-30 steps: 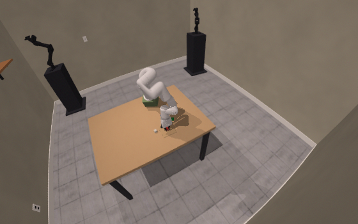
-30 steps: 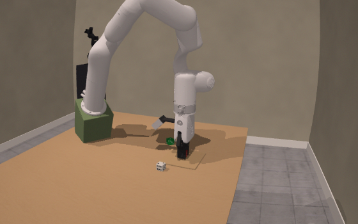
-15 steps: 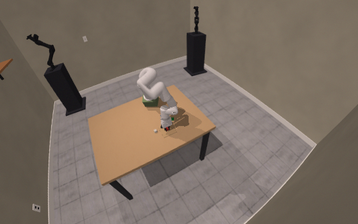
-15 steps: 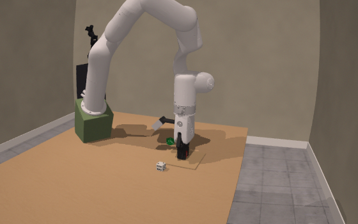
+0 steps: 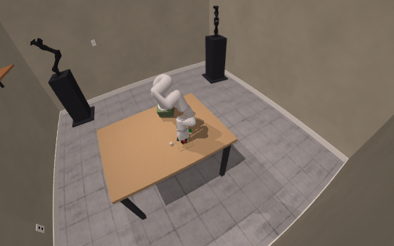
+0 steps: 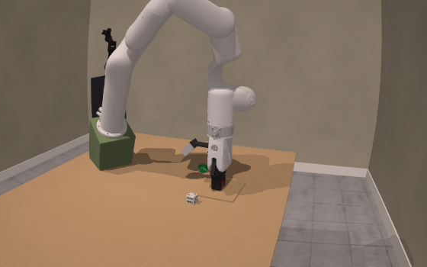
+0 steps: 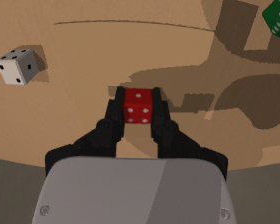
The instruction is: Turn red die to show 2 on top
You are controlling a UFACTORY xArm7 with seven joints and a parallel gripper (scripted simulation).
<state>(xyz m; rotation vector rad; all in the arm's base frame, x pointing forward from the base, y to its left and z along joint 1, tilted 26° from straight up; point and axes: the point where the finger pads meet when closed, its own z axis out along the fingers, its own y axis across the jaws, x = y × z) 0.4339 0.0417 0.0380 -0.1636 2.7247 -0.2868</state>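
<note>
Right now my hand is 10 mm above the red die. From my hand the other things lie so: tan mat: 20 mm below; then green die: 110 mm to the left, 100 mm behind, 10 mm below; then white die: 110 mm to the right, 30 mm behind, 10 mm below.
</note>
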